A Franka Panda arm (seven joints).
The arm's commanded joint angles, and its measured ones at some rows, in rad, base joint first. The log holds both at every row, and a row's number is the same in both.
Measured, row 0: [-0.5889, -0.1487, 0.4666, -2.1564, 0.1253, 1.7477, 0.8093]
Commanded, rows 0 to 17: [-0.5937, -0.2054, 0.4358, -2.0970, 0.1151, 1.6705, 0.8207]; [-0.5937, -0.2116, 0.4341, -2.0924, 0.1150, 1.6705, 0.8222]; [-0.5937, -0.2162, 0.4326, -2.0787, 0.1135, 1.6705, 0.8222]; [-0.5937, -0.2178, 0.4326, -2.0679, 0.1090, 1.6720, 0.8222]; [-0.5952, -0.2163, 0.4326, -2.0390, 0.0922, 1.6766, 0.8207]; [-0.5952, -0.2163, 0.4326, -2.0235, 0.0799, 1.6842, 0.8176]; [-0.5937, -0.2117, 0.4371, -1.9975, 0.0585, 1.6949, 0.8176]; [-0.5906, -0.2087, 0.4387, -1.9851, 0.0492, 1.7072, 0.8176]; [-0.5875, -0.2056, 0.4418, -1.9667, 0.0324, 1.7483, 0.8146]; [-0.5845, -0.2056, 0.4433, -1.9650, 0.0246, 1.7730, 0.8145]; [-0.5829, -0.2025, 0.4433, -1.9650, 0.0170, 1.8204, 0.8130]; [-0.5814, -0.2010, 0.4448, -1.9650, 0.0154, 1.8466, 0.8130]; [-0.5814, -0.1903, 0.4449, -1.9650, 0.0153, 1.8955, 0.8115]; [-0.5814, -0.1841, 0.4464, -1.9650, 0.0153, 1.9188, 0.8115]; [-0.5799, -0.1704, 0.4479, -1.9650, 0.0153, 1.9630, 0.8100]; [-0.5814, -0.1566, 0.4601, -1.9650, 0.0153, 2.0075, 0.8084]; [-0.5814, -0.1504, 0.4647, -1.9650, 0.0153, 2.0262, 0.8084]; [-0.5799, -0.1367, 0.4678, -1.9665, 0.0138, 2.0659, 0.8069]
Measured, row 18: [-0.5807, -0.1867, 0.4456, -1.9788, 0.0350, 1.9648, 0.8088]
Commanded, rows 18 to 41: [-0.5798, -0.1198, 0.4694, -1.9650, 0.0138, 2.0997, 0.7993]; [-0.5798, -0.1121, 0.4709, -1.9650, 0.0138, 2.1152, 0.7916]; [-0.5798, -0.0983, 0.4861, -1.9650, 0.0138, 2.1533, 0.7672]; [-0.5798, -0.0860, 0.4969, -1.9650, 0.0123, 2.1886, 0.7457]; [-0.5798, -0.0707, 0.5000, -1.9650, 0.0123, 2.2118, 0.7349]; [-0.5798, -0.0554, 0.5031, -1.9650, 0.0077, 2.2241, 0.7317]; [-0.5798, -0.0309, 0.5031, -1.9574, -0.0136, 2.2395, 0.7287]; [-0.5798, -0.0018, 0.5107, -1.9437, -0.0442, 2.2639, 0.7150]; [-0.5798, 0.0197, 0.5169, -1.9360, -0.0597, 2.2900, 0.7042]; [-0.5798, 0.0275, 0.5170, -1.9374, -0.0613, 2.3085, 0.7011]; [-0.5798, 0.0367, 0.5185, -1.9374, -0.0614, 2.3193, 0.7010]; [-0.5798, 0.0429, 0.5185, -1.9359, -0.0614, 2.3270, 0.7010]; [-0.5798, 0.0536, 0.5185, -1.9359, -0.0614, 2.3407, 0.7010]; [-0.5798, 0.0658, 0.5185, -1.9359, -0.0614, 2.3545, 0.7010]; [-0.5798, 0.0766, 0.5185, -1.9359, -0.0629, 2.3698, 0.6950]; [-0.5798, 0.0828, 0.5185, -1.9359, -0.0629, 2.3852, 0.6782]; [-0.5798, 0.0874, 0.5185, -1.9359, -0.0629, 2.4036, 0.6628]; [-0.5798, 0.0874, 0.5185, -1.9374, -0.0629, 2.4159, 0.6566]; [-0.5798, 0.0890, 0.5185, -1.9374, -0.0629, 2.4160, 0.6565]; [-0.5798, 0.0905, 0.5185, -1.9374, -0.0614, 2.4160, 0.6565]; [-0.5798, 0.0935, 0.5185, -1.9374, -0.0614, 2.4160, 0.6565]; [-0.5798, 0.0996, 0.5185, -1.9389, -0.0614, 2.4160, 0.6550]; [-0.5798, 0.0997, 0.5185, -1.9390, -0.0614, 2.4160, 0.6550]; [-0.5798, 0.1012, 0.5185, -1.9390, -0.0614, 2.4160, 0.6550]
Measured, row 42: [-0.5775, 0.0868, 0.5111, -1.9527, -0.0459, 2.4055, 0.6645]
